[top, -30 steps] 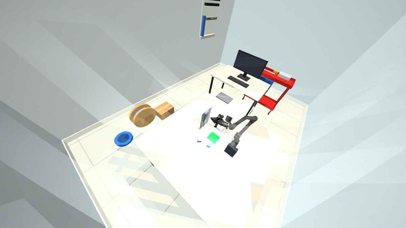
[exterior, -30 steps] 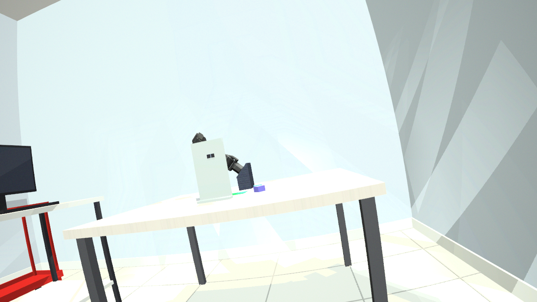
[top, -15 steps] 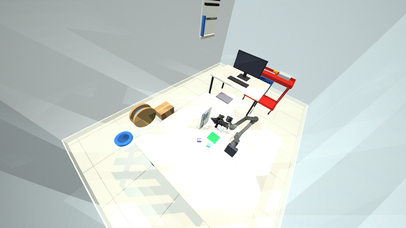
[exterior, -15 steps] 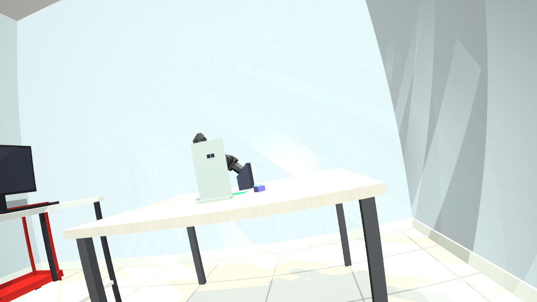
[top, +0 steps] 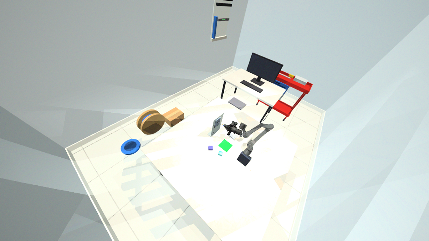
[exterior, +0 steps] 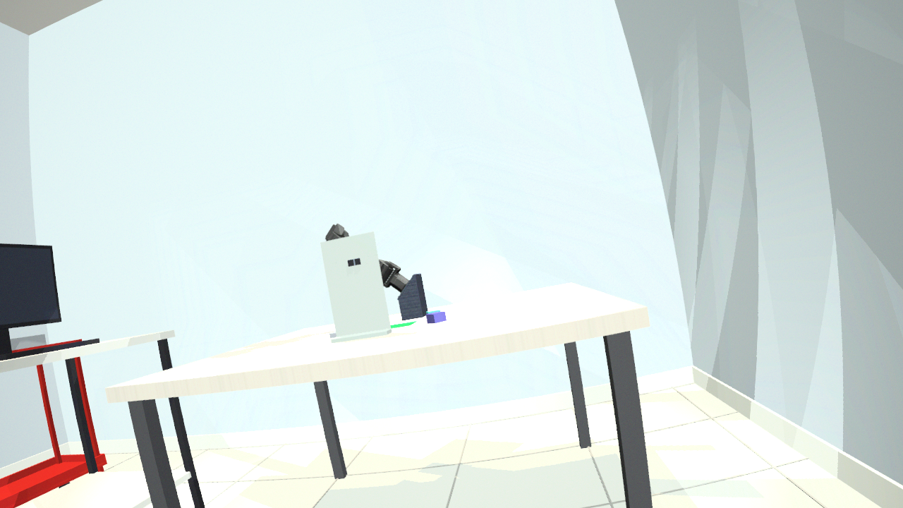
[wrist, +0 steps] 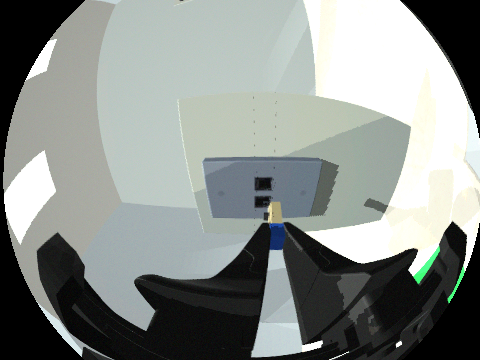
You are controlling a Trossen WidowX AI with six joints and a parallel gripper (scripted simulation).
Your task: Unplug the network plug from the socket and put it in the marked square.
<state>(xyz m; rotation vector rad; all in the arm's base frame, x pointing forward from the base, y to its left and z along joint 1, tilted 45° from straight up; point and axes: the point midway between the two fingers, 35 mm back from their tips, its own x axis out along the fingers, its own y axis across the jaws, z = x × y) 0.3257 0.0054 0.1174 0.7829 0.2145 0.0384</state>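
The green marked square lies 21 cm below my gripper tip, 12 cm behind it and 6 cm to the left of it. Round my gripper tip: blue network plug (right at my gripper tip); then upright panel (8 cm below, 8 cm ahead, 1 cm to the left).
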